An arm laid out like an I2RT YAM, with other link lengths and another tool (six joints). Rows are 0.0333 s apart.
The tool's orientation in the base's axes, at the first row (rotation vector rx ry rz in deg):
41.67, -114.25, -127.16
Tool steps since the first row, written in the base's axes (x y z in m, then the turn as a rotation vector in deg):
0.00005, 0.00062, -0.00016, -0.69, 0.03, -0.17
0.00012, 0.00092, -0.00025, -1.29, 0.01, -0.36
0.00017, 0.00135, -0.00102, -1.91, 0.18, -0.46
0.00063, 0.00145, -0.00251, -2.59, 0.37, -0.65
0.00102, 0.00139, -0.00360, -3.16, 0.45, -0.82
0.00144, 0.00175, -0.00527, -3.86, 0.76, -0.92
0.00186, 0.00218, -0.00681, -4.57, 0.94, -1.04
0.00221, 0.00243, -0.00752, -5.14, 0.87, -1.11
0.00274, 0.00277, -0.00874, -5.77, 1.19, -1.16
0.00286, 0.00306, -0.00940, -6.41, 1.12, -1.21
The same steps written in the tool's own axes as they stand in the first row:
-0.00022, -0.00026, 0.00054, 0.65, 0.01, 0.29
-0.00036, -0.00041, 0.00079, 1.25, -0.01, 0.49
-0.00033, -0.00123, 0.00113, 1.76, 0.02, 0.89
-0.00033, -0.00278, 0.00098, 2.35, -0.01, 1.32
-0.00034, -0.00391, 0.00072, 2.88, -0.04, 1.60
-0.00034, -0.00567, 0.00081, 3.42, -0.01, 2.15
-0.00041, -0.00731, 0.00097, 4.02, 0.03, 2.59
-0.00060, -0.00812, 0.00104, 4.57, 0.12, 2.74
-0.00083, -0.00947, 0.00109, 5.03, 0.19, 3.28
-0.00085, -0.01018, 0.00128, 5.63, 0.31, 3.46

